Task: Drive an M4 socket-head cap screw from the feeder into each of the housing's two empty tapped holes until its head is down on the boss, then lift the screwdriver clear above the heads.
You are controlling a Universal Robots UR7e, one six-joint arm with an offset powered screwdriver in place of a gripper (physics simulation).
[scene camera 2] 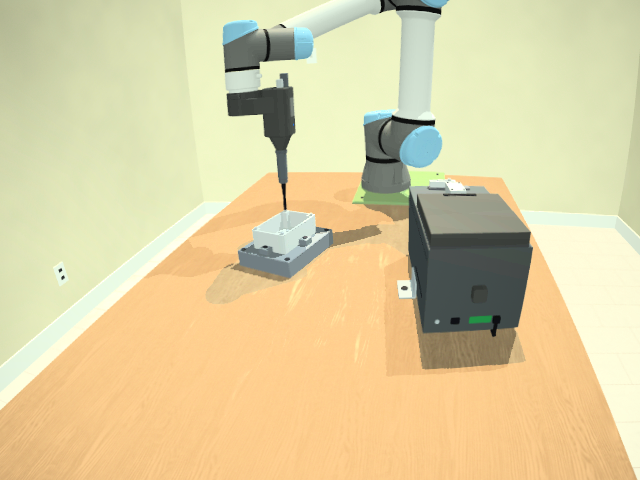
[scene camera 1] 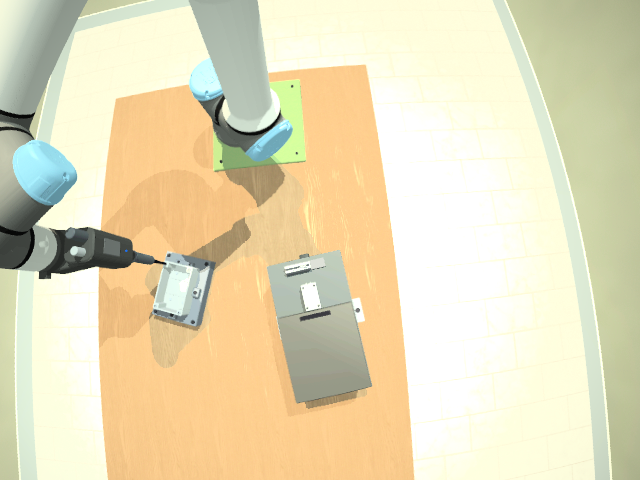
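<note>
The white open-topped housing (scene camera 1: 176, 287) (scene camera 2: 270, 241) sits upright in a grey fixture (scene camera 1: 202, 304) (scene camera 2: 266, 262). My screwdriver (scene camera 1: 164, 264) (scene camera 2: 284, 208) points down with its thin dark bit at the housing's corner boss, upper left in scene camera 1 and at the back in scene camera 2. The bit tip meets or nearly meets the corner rim. A screw at the tip is too small to make out, as is whether the hole under it is filled. Small dark spots mark the other corners. The screw feeder (scene camera 1: 325, 356) (scene camera 2: 478, 273) stands to the right.
Small clamps (scene camera 1: 196, 292) (scene camera 2: 305, 240) rise from the fixture beside the housing. A white slotted bracket (scene camera 1: 310, 296) (scene camera 2: 455, 186) is on the feeder's lower top section. The arm's base stands on a green plate (scene camera 1: 294, 118) (scene camera 2: 429, 180) at the table's far end.
</note>
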